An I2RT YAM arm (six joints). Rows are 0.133 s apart.
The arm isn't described. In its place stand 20 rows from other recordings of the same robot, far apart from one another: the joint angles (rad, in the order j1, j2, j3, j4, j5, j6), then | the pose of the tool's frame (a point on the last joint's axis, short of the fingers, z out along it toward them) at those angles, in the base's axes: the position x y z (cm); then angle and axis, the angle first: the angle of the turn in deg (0 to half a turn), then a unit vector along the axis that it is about.
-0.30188 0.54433 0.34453 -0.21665 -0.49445 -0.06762 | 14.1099, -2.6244, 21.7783, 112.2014, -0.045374, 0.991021, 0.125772
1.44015 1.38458 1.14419 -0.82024 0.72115 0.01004 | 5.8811, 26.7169, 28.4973, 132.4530, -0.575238, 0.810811, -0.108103
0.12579 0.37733 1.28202 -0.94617 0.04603 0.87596 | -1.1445, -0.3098, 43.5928, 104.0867, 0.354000, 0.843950, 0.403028
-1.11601 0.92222 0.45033 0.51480 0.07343 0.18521 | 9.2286, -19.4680, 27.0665, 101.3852, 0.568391, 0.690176, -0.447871
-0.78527 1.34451 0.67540 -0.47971 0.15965 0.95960 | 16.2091, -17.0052, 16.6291, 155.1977, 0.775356, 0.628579, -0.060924
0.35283 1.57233 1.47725 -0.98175 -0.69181 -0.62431 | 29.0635, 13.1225, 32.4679, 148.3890, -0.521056, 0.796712, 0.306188
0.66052 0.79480 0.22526 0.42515 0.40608 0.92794 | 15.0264, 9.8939, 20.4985, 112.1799, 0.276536, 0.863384, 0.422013
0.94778 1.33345 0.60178 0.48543 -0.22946 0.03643 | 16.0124, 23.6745, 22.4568, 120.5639, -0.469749, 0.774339, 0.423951
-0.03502 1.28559 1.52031 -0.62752 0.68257 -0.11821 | 26.2984, -3.1683, 44.3272, 119.9138, 0.176967, 0.913298, -0.366837
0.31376 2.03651 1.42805 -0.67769 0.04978 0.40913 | 38.5435, 12.3203, 15.3427, 163.7482, 0.051211, 0.998313, 0.027375
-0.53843 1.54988 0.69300 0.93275 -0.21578 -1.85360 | 28.6113, -16.2016, 23.9805, 140.8503, -0.504749, 0.516478, -0.691722
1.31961 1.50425 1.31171 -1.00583 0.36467 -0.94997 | 8.5230, 28.1063, 28.9021, 155.5542, -0.881821, 0.448744, -0.144985
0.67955 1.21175 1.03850 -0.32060 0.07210 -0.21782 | 21.5780, 17.1036, 32.5626, 119.2077, -0.412154, 0.905495, 0.101035
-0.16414 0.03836 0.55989 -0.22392 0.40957 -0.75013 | 3.7832, -2.0635, 32.8985, 98.4448, -0.015252, 0.798233, -0.602156
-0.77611 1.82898 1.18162 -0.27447 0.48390 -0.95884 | 26.1573, -27.9967, 18.4795, 176.9070, -0.007892, 0.923676, -0.383093
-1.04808 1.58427 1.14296 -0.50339 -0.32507 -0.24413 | 17.6518, -28.3587, 23.9784, 140.8137, 0.341212, 0.937823, -0.063740
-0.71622 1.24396 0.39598 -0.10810 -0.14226 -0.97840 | 15.8177, -13.0986, 13.0238, 150.9802, -0.150388, 0.970720, -0.187313
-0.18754 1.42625 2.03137 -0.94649 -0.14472 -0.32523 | 24.8795, -4.1988, 52.6897, 110.3055, -0.118984, 0.986992, -0.108123
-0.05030 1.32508 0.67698 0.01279 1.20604 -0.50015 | 25.5109, -4.6142, 21.8057, 154.6050, 0.087437, 0.793067, -0.602826
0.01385 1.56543 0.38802 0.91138 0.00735 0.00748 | 27.3633, 0.3529, 14.5397, 105.2435, -0.000377, 0.999990, 0.004473
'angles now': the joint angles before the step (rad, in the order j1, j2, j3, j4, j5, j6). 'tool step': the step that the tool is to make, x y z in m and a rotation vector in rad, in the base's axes. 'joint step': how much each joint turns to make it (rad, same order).
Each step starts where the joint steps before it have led.
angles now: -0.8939, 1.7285, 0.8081, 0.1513, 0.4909, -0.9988
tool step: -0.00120, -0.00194, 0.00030, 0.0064, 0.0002, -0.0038
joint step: -0.0069, 0.0021, 0.0064, -0.0098, -0.0049, 0.0007
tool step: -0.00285, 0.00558, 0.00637, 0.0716, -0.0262, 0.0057
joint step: -0.0013, -0.0372, 0.0125, -0.1094, -0.0516, 0.0447
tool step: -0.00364, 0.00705, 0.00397, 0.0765, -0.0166, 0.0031
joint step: -0.0002, -0.0325, 0.0067, -0.1048, -0.0482, 0.0399
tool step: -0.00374, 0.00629, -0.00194, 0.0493, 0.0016, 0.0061
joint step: 0.0002, -0.0161, -0.0119, -0.0490, -0.0269, 0.0140
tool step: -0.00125, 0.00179, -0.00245, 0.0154, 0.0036, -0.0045
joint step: 0.0001, 0.0007, -0.0056, -0.0108, -0.0028, 0.0082
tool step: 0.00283, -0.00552, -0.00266, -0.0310, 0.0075, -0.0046
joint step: -0.0015, 0.0257, 0.0074, 0.0426, 0.0222, -0.0129
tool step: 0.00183, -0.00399, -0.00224, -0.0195, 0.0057, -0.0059
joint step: -0.0016, 0.0195, 0.0061, 0.0278, 0.0158, -0.0069
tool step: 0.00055, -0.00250, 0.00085, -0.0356, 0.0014, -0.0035
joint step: -0.0015, 0.0030, -0.0039, 0.0394, 0.0194, -0.0137
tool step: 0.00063, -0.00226, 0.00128, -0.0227, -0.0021, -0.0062
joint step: -0.0015, 0.0028, 0.0018, 0.0220, 0.0125, -0.0046
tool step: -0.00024, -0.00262, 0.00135, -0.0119, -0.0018, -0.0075
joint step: -0.0049, 0.0027, 0.0056, 0.0085, 0.0062, -0.0020
